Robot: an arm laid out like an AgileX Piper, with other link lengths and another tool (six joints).
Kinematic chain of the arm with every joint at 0, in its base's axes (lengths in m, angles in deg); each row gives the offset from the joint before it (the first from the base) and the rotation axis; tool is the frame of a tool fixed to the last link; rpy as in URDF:
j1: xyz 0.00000 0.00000 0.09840 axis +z
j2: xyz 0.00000 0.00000 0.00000 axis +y
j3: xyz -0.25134 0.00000 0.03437 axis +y
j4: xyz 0.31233 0.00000 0.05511 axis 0.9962 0 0.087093
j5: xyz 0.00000 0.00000 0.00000 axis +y
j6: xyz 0.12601 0.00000 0.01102 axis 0.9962 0 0.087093
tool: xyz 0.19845 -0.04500 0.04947 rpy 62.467 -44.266 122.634
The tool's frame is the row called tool.
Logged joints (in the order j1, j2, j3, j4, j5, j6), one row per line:
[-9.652, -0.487, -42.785, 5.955, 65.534, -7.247]
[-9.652, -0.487, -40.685, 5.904, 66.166, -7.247]
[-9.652, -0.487, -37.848, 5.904, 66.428, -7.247]
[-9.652, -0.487, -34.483, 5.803, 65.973, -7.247]
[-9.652, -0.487, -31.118, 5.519, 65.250, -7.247]
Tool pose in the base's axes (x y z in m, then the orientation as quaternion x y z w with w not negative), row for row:
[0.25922, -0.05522, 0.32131, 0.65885, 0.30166, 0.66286, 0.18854]
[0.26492, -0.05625, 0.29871, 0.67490, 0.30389, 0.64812, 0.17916]
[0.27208, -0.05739, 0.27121, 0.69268, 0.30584, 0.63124, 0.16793]
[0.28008, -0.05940, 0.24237, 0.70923, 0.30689, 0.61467, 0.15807]
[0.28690, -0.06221, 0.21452, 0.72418, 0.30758, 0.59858, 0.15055]
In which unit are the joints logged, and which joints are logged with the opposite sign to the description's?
The joints are logged in degrees. Opposite sign: none.
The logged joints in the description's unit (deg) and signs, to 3 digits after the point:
[-9.652, -0.487, -42.785, 5.955, 65.534, -7.247]
[-9.652, -0.487, -40.685, 5.904, 66.166, -7.247]
[-9.652, -0.487, -37.848, 5.904, 66.428, -7.247]
[-9.652, -0.487, -34.483, 5.803, 65.973, -7.247]
[-9.652, -0.487, -31.118, 5.519, 65.250, -7.247]

